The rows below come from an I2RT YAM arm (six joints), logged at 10 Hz.
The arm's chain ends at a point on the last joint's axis. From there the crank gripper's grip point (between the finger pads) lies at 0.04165 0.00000 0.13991 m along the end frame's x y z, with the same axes.
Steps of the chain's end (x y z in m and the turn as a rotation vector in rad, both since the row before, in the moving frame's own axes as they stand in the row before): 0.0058, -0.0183, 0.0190, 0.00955, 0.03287, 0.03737; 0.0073, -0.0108, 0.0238, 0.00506, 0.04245, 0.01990; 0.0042, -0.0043, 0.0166, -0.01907, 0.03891, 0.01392; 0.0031, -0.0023, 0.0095, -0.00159, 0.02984, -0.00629; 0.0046, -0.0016, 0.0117, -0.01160, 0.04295, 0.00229
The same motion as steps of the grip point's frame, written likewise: 0.0104, -0.0180, 0.0176, 0.00955, 0.03287, 0.03737; 0.0132, -0.0106, 0.0219, 0.00506, 0.04245, 0.01990; 0.0096, -0.0010, 0.0148, -0.01907, 0.03891, 0.01392; 0.0073, -0.0024, 0.0082, -0.00159, 0.02984, -0.00629; 0.0106, 0.0001, 0.0098, -0.01160, 0.04295, 0.00229
